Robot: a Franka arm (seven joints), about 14 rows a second.
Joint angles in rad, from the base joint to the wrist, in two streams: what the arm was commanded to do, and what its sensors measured. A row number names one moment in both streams.
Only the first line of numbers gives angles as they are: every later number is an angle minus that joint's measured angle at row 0.
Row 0, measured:
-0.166, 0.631, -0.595, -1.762, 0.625, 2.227, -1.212
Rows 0 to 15, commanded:
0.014, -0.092, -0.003, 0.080, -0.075, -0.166, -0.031
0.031, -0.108, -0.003, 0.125, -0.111, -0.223, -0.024
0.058, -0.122, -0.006, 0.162, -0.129, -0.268, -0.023
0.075, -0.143, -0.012, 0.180, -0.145, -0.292, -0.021
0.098, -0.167, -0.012, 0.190, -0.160, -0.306, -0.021
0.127, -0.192, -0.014, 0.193, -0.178, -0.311, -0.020
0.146, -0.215, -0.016, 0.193, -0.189, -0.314, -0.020
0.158, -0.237, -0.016, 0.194, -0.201, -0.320, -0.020
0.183, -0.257, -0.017, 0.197, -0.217, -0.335, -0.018
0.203, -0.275, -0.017, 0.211, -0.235, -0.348, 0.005
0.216, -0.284, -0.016, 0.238, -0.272, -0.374, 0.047
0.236, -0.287, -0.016, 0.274, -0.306, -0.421, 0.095
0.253, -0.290, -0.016, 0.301, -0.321, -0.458, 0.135
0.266, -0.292, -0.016, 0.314, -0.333, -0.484, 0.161
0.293, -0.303, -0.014, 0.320, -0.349, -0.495, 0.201
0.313, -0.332, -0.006, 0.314, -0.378, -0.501, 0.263
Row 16, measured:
0.274, -0.298, -0.006, 0.305, -0.325, -0.468, 0.164
